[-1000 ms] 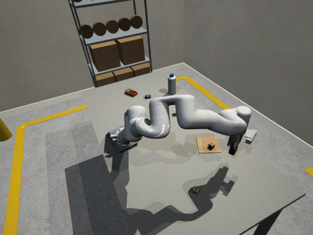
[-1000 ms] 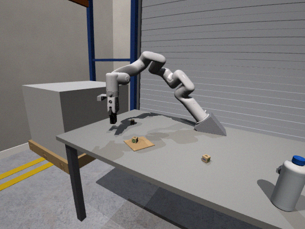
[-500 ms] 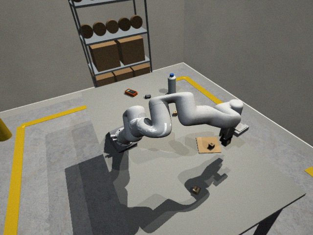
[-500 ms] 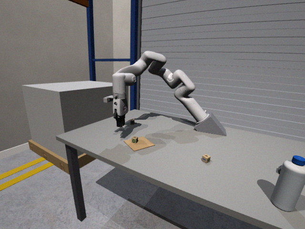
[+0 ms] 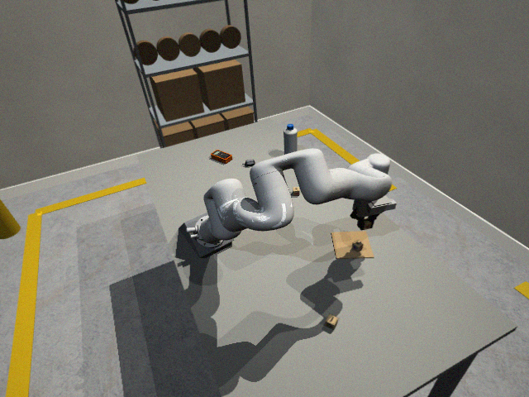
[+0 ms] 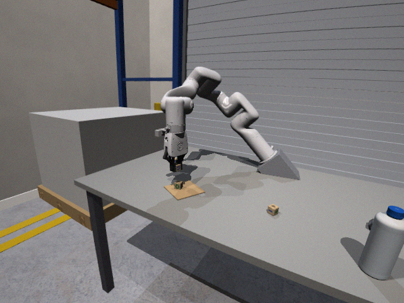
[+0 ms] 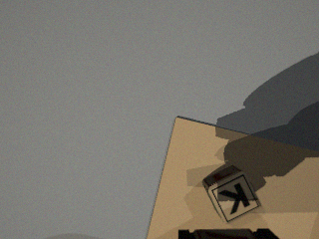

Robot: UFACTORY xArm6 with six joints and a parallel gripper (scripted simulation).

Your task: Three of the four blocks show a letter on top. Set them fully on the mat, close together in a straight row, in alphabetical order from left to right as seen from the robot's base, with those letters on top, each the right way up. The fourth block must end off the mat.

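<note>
Right now my hand is 12 cm above the mat, 3 cm past it and 2 cm to the right of it. Also, from my hand: orange meter 88 cm to the left, 34 cm behind, 11 cm below; white bottle 72 cm to the left, 3 cm below, 2 cm ahead; dark object 74 cm to the left, 22 cm behind, 11 cm below.
</note>
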